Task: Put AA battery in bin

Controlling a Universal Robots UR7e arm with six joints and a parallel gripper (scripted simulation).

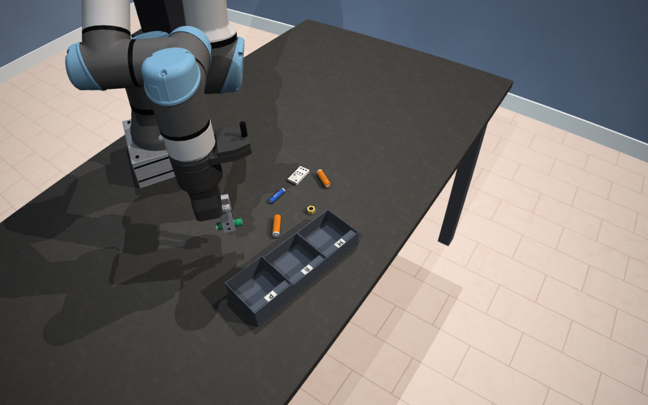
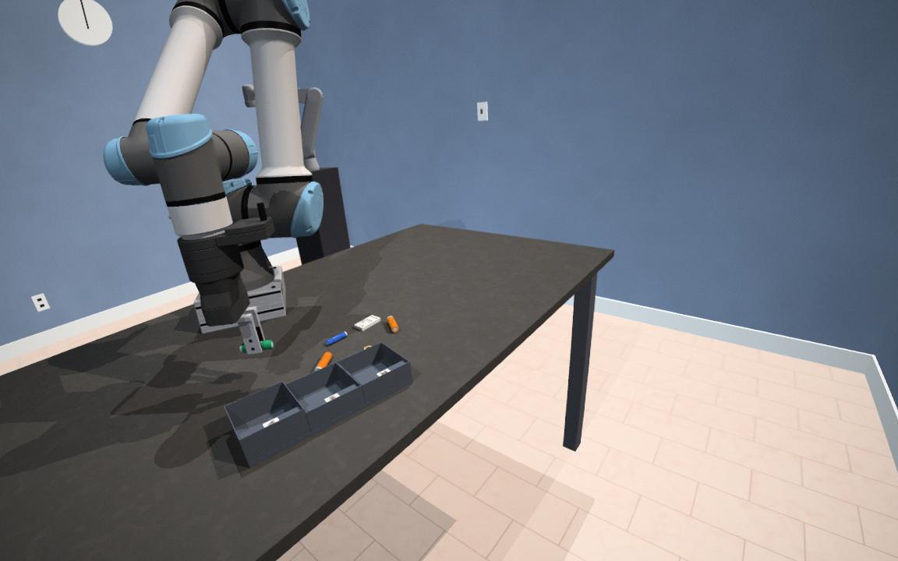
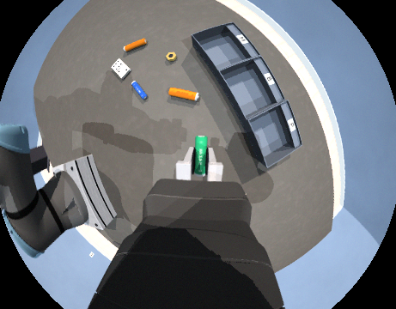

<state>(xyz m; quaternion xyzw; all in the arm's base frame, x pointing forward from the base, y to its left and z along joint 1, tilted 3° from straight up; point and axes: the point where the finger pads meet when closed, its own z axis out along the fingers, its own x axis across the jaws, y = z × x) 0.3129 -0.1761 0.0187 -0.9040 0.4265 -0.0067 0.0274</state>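
Now: the bin 130 mm ahead of my hand, 10 mm to the left of it and 60 mm below it. From my hand the other things lie so: brass nut 90 mm ahead, 150 mm to the left, 80 mm below; then green battery 10 mm below; then blue battery 160 mm to the left, 80 mm below.
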